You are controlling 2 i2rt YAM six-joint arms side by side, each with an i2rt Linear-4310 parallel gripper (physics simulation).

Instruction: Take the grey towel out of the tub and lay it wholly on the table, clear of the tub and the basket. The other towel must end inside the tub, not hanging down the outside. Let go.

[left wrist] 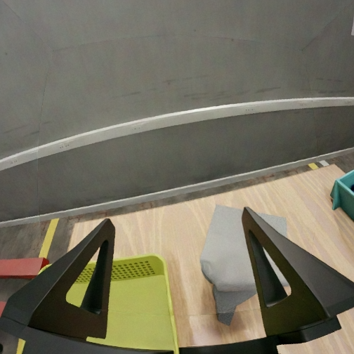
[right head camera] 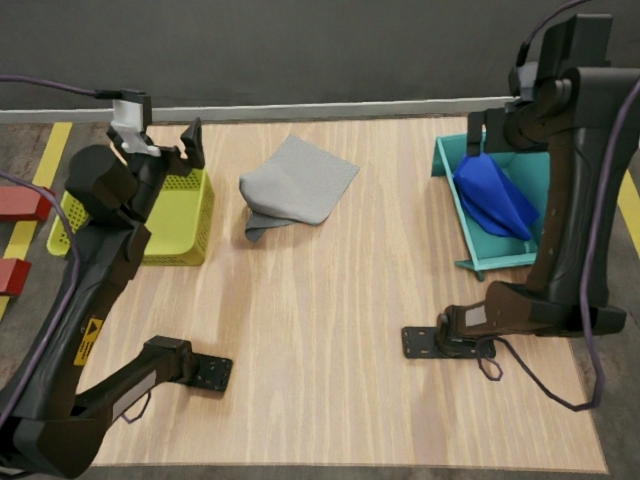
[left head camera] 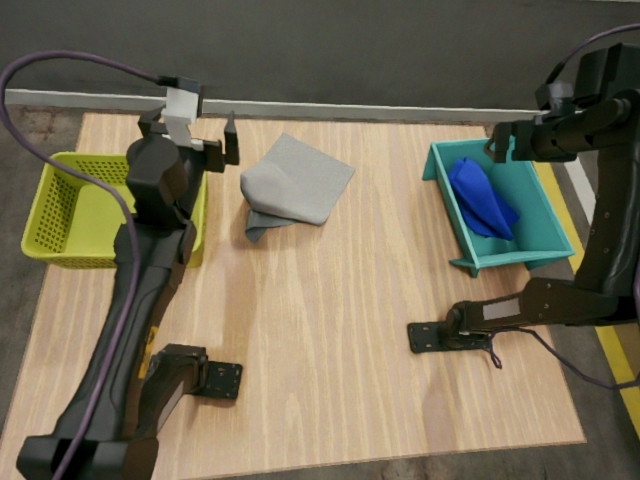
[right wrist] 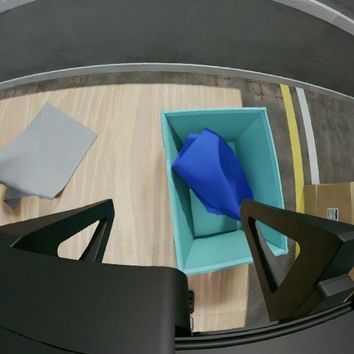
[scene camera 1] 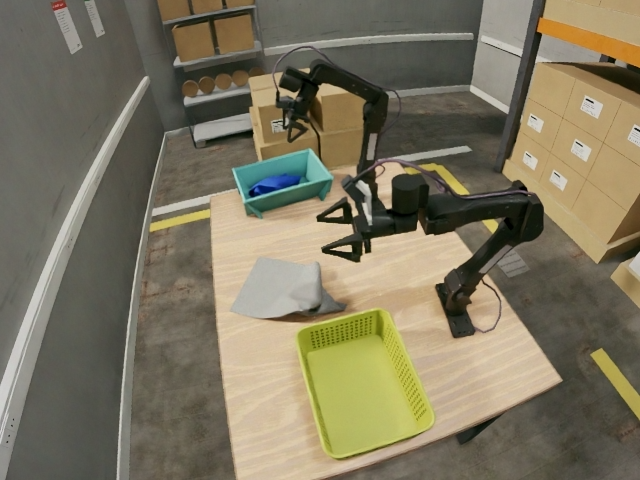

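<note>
The grey towel (left head camera: 305,180) (right head camera: 310,180) (scene camera 1: 279,284) (left wrist: 227,255) (right wrist: 55,150) lies on the table, partly folded, between the basket and the tub and apart from both. The blue towel (left head camera: 478,198) (scene camera 1: 273,183) (right wrist: 212,170) lies bunched inside the teal tub (left head camera: 522,256) (scene camera 1: 289,197) (right wrist: 220,250), against one side wall; none of it hangs over the rim. My right gripper (scene camera 1: 305,148) (right wrist: 177,206) is open and empty above the tub, clear of the blue towel. My left gripper (scene camera 1: 320,234) (left wrist: 175,218) is open and empty, raised above the table near the basket.
The yellow-green basket (left head camera: 56,206) (scene camera 1: 343,333) (left wrist: 135,270) stands empty at the left in the left head camera, partly under my left arm. Cardboard boxes (scene camera 1: 271,121) stand on the floor beyond the tub. A grey wall runs behind the table.
</note>
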